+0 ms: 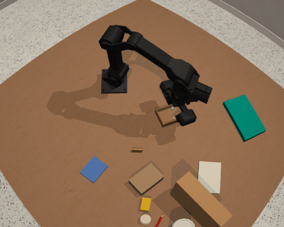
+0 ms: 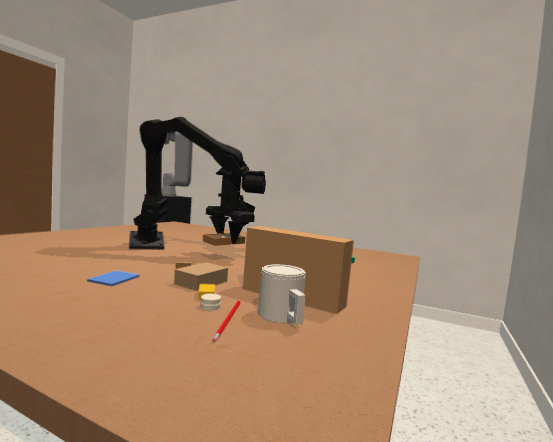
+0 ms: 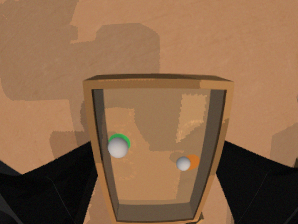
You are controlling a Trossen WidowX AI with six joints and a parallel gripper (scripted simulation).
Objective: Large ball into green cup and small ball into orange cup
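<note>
The wooden puzzle lies 10 mm to the right of my hand and 30 mm below it. Round my hand: green slab (190 mm ahead, 280 mm to the left, 80 mm below); then white slab (280 mm ahead, 50 mm to the right, 90 mm below); then tan box (130 mm ahead, 240 mm to the right, 70 mm below).
</note>
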